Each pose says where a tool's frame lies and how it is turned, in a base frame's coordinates. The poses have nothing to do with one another.
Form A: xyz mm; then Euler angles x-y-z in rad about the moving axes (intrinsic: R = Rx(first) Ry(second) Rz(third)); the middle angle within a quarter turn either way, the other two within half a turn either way.
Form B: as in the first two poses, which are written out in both.
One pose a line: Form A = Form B
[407.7 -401.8 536.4 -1.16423 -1.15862 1.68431] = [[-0.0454 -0.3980 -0.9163 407.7], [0.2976 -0.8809 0.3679 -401.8], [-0.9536 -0.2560 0.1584 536.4], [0 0 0 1]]
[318.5 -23.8 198.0 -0.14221 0.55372 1.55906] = [[0.0100 -0.8505 0.5259 318.5], [0.9890 0.0861 0.1206 -23.8], [-0.1478 0.5188 0.8420 198.0], [0 0 0 1]]
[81.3 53.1 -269.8 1.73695 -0.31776 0.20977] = [[0.9291 -0.1978 -0.3124 81.3], [-0.3358 -0.0976 -0.9369 53.1], [0.1548 0.9754 -0.1571 -269.8], [0 0 0 1]]
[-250.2 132.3 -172.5 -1.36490 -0.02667 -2.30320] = [[-0.6684 0.7433 -0.0267 -250.2], [-0.1695 -0.1173 0.9785 132.3], [0.7242 0.6586 0.2044 -172.5], [0 0 0 1]]
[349.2 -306.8 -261.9 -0.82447 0.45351 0.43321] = [[0.8159 -0.3774 0.4381 349.2], [-0.0069 0.7513 0.6600 -306.8], [-0.5782 -0.5415 0.6103 -261.9], [0 0 0 1]]
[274.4 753.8 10.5 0.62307 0.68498 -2.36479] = [[-0.5523 0.5429 0.6327 274.4], [-0.8326 -0.3204 -0.4519 753.8], [-0.0427 -0.7763 0.6289 10.5], [0 0 0 1]]
